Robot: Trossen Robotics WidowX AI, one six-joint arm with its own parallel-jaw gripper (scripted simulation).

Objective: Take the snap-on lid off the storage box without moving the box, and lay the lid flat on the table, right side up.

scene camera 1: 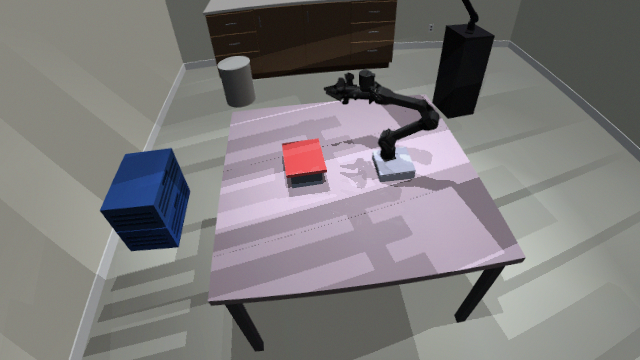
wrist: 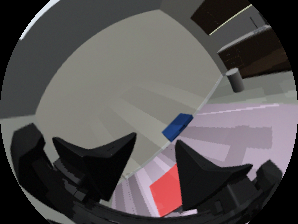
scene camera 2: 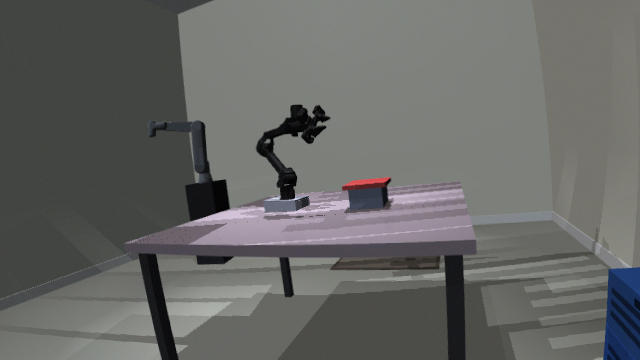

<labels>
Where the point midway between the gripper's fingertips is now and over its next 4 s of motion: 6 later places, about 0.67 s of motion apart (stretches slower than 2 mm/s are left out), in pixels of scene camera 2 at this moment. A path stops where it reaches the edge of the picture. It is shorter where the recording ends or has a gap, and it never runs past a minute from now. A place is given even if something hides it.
The gripper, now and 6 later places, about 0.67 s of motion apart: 327,122; 339,164; 340,176; 345,179; 351,183; 352,185; 352,185
</labels>
